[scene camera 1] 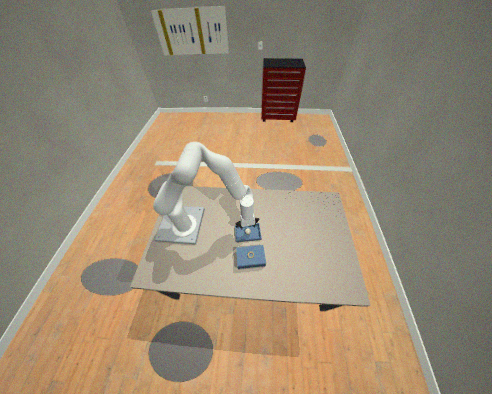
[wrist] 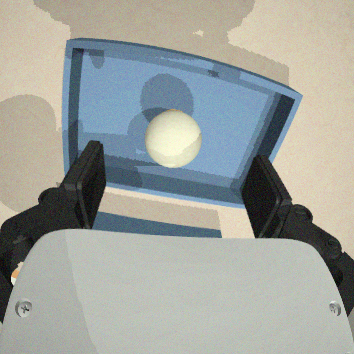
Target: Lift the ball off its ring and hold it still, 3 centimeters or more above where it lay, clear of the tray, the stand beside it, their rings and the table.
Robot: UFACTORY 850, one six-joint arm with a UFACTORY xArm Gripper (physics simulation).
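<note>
Looking at the scene, I find a blue tray (wrist: 111, 89) and a cream ball (wrist: 172, 138), and I can see a blue stand (wrist: 106, 221) too.
</note>
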